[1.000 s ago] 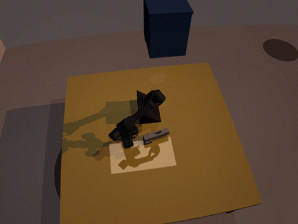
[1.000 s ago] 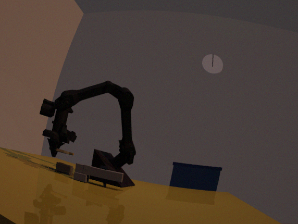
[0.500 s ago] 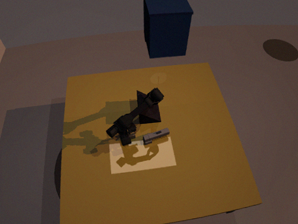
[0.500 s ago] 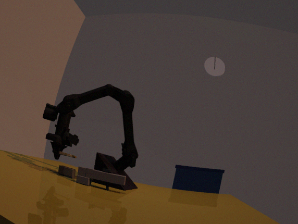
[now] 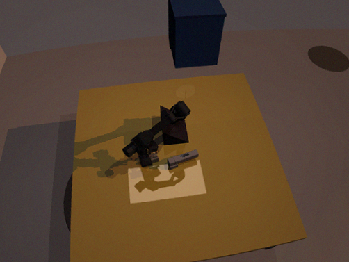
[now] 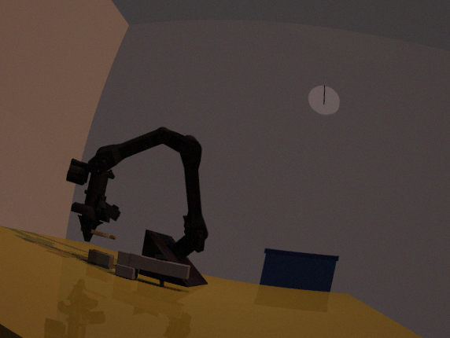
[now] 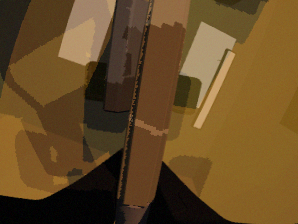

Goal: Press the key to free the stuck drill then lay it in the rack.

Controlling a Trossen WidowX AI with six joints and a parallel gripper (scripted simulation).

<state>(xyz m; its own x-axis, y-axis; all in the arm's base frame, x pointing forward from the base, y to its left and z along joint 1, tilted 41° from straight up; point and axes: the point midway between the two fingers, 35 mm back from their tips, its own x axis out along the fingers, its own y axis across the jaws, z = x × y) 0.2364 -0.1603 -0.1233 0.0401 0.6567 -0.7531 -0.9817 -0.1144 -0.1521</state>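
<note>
My gripper tip is now 4 cm to the right of the drill stub, 3 cm below it and 1 cm past it. The rest, counted from my gripper tip: grey housing (23 cm to the left, 3 cm ahead, 2 cm below); dark key (25 cm to the left, 2 cm ahead, 1 cm below); dark block (5 cm to the left, 4 cm below, 1 cm behind).
</note>
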